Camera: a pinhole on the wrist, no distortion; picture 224 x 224 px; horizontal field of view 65.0 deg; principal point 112.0 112.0 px. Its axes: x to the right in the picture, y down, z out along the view. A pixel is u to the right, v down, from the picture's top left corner.
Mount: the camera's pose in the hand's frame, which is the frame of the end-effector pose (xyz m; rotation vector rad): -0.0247 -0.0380 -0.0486 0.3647 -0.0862 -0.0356
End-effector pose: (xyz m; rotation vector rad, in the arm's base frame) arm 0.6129 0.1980 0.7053 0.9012 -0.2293 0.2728
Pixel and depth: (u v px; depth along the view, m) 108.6 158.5 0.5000
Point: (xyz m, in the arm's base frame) 0.5325 -0.2350 0.8923
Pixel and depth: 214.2 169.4 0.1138
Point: 0.6518 0.1143 0.7259
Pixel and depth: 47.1 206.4 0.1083
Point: 0.5449 0.1205 0.7098
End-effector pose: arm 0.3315 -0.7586 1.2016 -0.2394 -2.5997 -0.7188
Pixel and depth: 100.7 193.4 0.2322
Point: 0.3050 -0.6707 1.0084
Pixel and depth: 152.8 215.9 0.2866
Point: 0.2170 -0.5962 0.9974
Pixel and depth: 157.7 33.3 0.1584
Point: 0.2591 -0.8567 1.0697
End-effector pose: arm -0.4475 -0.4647 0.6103 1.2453 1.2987 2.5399
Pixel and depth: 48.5 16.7 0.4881
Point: -0.2196 -0.0623 0.2380
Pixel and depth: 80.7 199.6 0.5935
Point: 0.0834 -0.1474 0.7186
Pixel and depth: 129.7 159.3 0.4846
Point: -0.1626 -0.1089 0.6866
